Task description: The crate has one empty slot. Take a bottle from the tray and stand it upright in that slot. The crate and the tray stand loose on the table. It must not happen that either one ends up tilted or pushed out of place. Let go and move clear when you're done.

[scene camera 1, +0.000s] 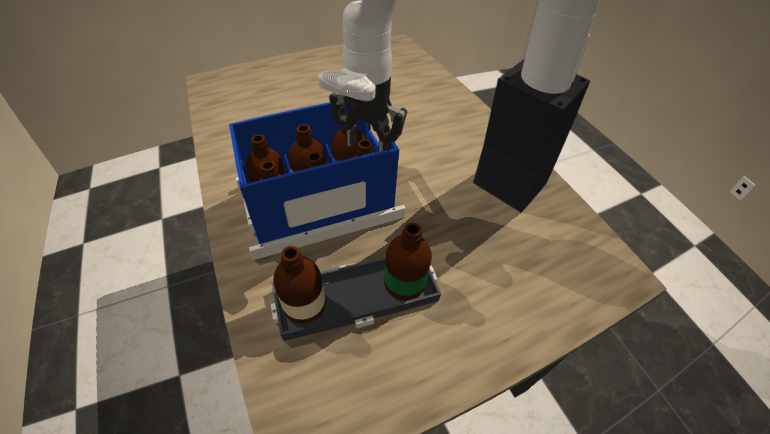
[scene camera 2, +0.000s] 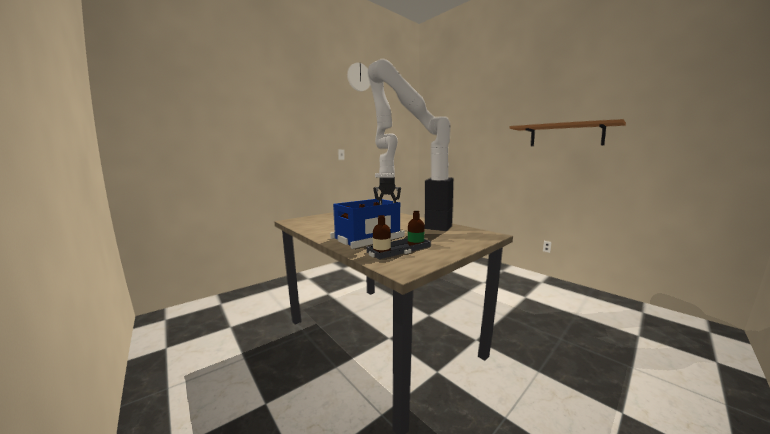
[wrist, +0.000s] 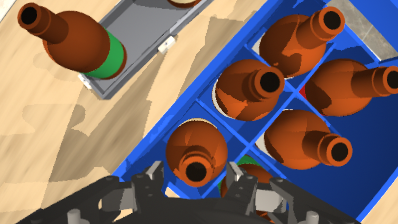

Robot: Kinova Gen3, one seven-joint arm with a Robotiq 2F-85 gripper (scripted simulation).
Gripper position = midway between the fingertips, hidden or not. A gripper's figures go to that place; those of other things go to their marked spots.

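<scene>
My gripper (scene camera 1: 367, 149), 0.71 m from the lens. Dark grey tray (scene camera 1: 348, 290), 0.69 m from the lens. Green-labelled bottle (scene camera 1: 408, 257), 0.59 m from the lens; its marked spot and that of the tray, 0.15 m apart. Cream-labelled bottle (scene camera 1: 299, 287), 0.57 m from the lens.
</scene>
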